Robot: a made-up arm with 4 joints.
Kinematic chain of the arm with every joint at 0, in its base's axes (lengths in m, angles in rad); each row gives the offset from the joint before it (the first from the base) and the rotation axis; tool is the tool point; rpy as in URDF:
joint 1: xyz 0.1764 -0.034 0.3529 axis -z
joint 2: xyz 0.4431 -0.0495 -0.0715 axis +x
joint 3: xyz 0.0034 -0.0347 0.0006 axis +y
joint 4: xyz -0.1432 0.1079 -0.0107 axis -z
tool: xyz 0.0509 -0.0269 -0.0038 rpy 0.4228 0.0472 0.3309
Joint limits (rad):
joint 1: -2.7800..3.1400
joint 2: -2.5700..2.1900
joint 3: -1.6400..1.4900
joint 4: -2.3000..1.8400
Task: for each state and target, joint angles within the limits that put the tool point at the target. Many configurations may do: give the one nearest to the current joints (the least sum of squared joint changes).
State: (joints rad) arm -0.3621 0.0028 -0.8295 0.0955
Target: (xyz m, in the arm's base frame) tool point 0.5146 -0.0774 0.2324
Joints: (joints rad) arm 0.0455 -0.0121 -0.3095 0.6050
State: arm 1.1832 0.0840 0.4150 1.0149
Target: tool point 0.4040 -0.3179 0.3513
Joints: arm 0.8554 -0.1189 0.8533 0.4592
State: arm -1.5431 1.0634 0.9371 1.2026
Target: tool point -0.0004 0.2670 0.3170
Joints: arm -2.4492 1.2997 0.6730 1.0236
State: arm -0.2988 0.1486 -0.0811 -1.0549
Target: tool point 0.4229 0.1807 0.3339
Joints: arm -0.5090 0.3996 0.1329 -1.7502
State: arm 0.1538 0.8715 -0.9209 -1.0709
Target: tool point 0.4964 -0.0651 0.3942
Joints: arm 0.1688 1.2691 -0.1708 -1.8289
